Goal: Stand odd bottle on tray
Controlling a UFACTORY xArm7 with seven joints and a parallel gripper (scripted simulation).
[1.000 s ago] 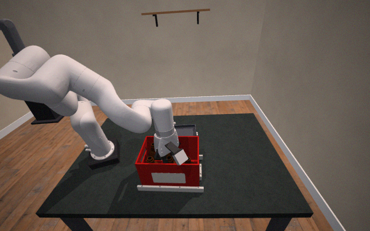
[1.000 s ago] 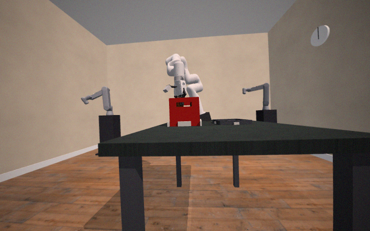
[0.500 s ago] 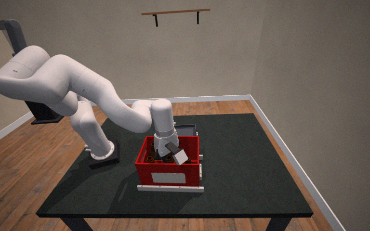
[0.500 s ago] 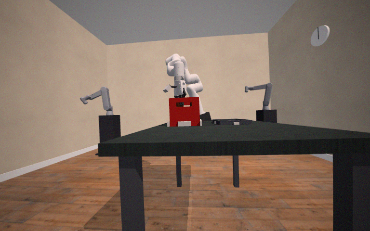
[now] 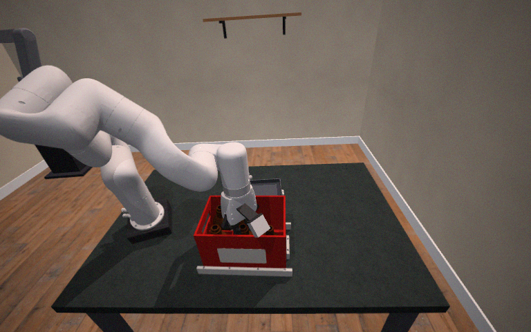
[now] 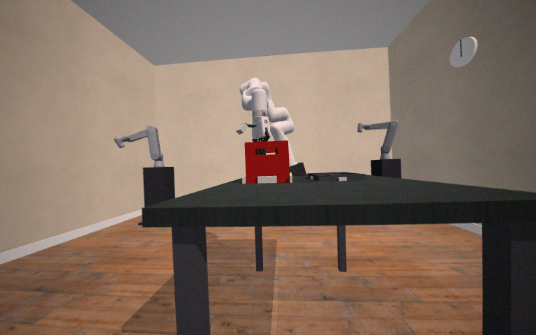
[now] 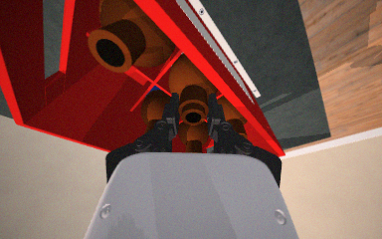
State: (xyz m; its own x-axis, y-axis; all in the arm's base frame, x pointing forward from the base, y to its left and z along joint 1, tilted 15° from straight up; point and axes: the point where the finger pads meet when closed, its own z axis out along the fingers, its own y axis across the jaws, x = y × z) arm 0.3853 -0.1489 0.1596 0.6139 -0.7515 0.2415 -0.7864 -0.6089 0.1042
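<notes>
The crate lies 4 cm to the left of my hand and 7 cm below it. Round my hand: tray: 3 cm ahead, 34 cm to the left, 15 cm below.
</notes>
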